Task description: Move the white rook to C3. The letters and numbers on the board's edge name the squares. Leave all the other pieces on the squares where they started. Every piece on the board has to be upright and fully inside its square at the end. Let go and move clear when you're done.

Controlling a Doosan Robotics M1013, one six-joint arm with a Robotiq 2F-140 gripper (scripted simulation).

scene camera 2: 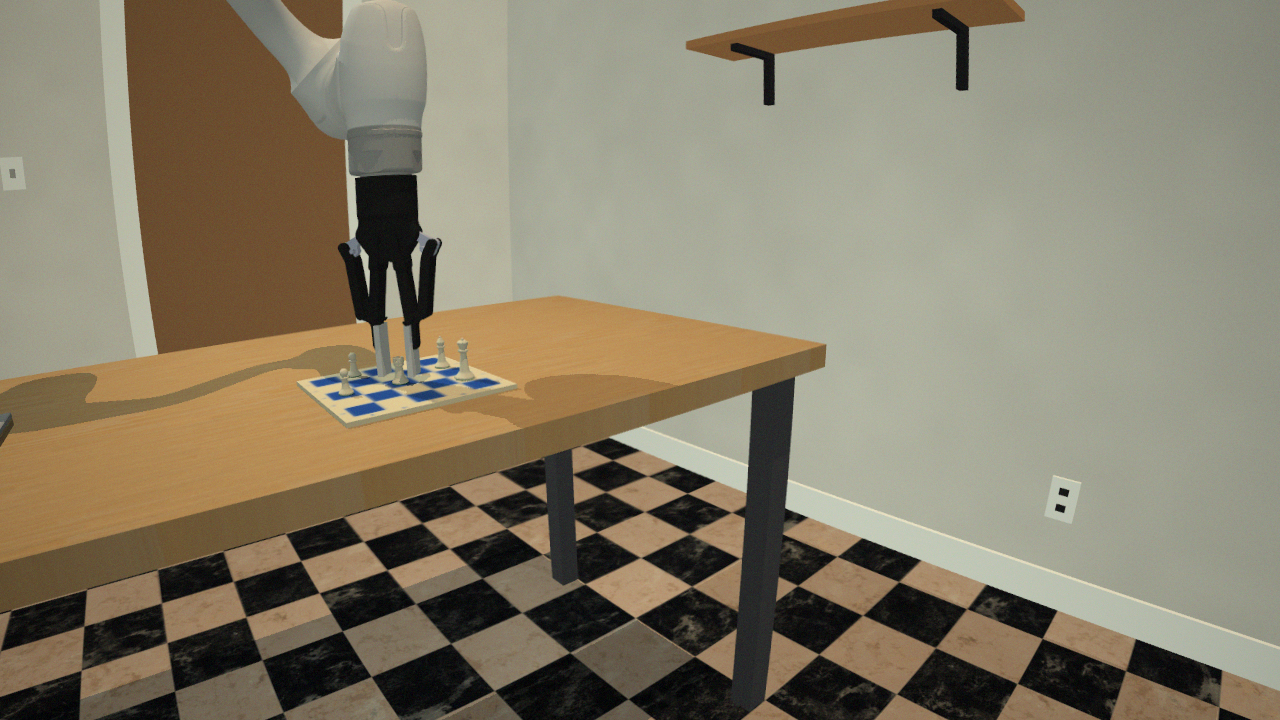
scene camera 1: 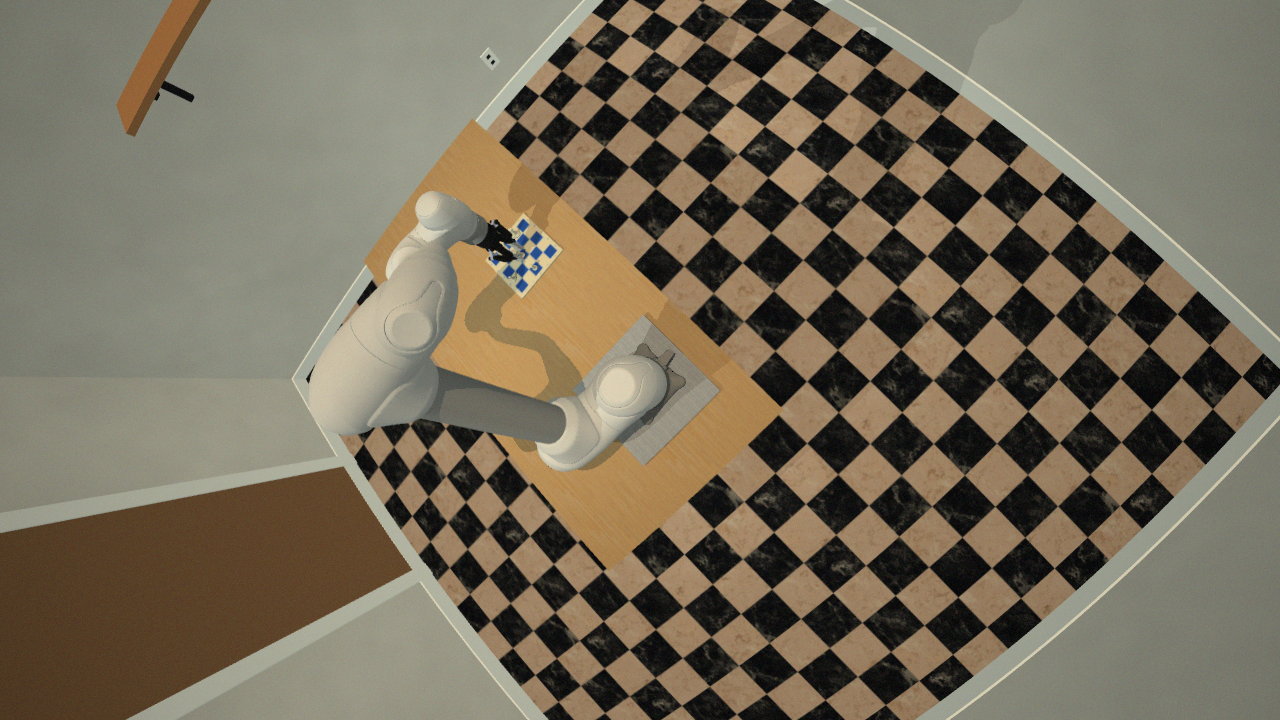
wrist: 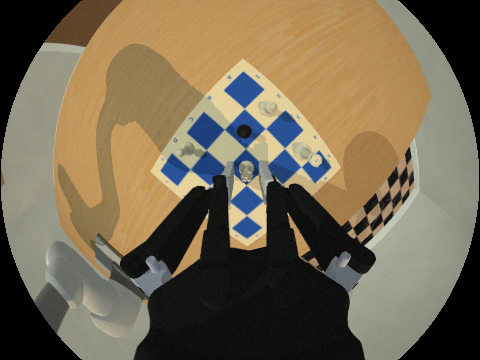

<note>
I see my gripper (scene camera 2: pixel 399 374) and a blue-and-cream chessboard (scene camera 2: pixel 375 398).
The blue-and-cream chessboard shows as well in scene camera 1 (scene camera 1: pixel 540 250) and in the wrist view (wrist: pixel 211 127). My gripper is seen too in scene camera 1 (scene camera 1: pixel 520 254) and in the wrist view (wrist: pixel 246 170).
</note>
